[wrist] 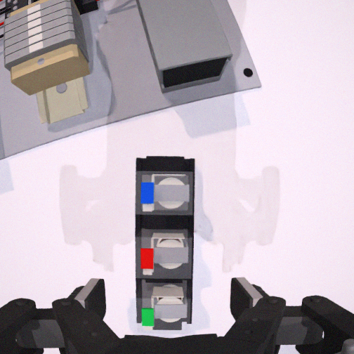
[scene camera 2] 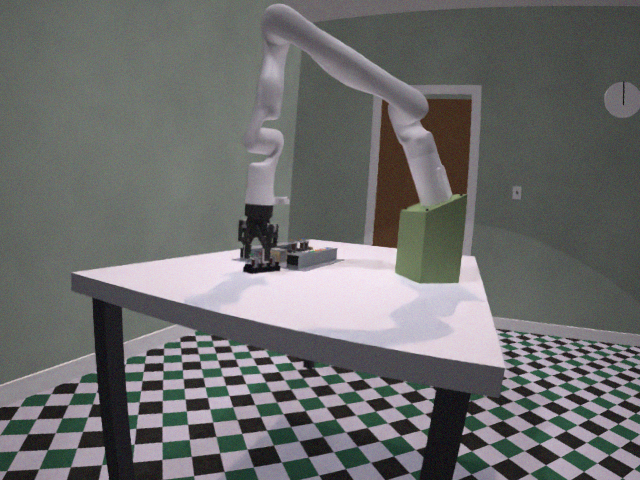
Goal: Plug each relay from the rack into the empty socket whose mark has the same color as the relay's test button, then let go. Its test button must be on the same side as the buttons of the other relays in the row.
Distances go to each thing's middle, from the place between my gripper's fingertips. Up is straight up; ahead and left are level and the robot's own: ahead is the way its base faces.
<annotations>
The black rack [wrist: 151, 163] is 3 cm to the right of my hand and 2 cm below it.
</annotations>
